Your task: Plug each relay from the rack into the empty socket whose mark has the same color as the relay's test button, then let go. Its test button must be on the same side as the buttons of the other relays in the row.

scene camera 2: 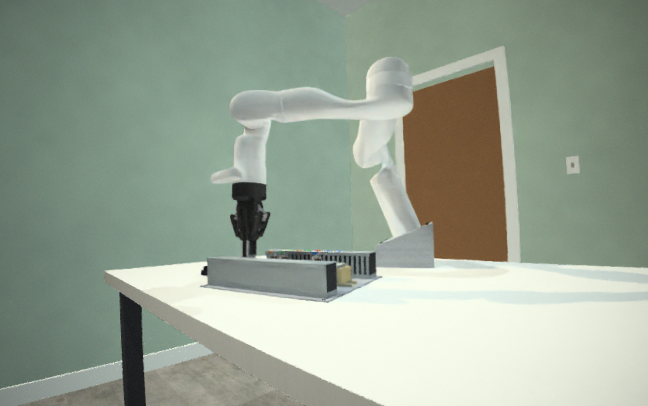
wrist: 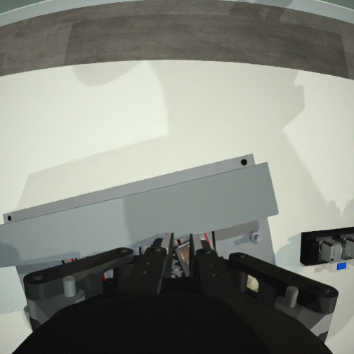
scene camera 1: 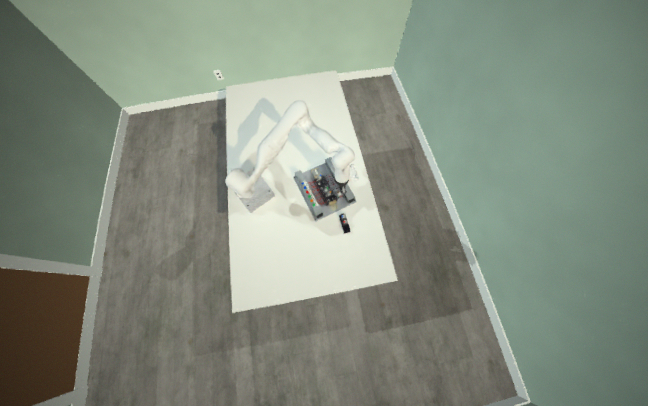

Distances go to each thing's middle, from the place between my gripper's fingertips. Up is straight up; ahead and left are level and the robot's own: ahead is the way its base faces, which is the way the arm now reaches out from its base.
Scene:
Now: the panel (scene camera 1: 327,210) 8 cm behind my hand, 6 cm to the left of it and 6 cm below it.

